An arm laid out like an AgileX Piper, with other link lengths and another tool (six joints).
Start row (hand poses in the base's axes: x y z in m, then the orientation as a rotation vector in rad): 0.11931 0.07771 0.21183 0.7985 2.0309 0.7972
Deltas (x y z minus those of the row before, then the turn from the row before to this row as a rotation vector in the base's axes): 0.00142 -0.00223 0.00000 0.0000 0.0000 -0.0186; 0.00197 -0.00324 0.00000 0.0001 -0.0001 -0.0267; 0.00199 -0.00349 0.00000 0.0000 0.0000 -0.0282; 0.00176 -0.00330 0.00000 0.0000 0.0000 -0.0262; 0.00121 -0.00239 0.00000 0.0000 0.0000 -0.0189; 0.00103 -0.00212 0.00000 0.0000 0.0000 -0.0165; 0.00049 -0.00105 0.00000 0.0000 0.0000 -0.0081
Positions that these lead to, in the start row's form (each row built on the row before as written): 0.12073 0.07548 0.21183 0.8162 2.0206 0.7867; 0.12270 0.07224 0.21183 0.8415 2.0056 0.7718; 0.12469 0.06875 0.21183 0.8680 1.9896 0.7558; 0.12645 0.06545 0.21183 0.8924 1.9745 0.7409; 0.12766 0.06306 0.21183 0.9099 1.9635 0.7301; 0.12869 0.06094 0.21183 0.9251 1.9538 0.7207; 0.12918 0.05989 0.21183 0.9325 1.9490 0.7161
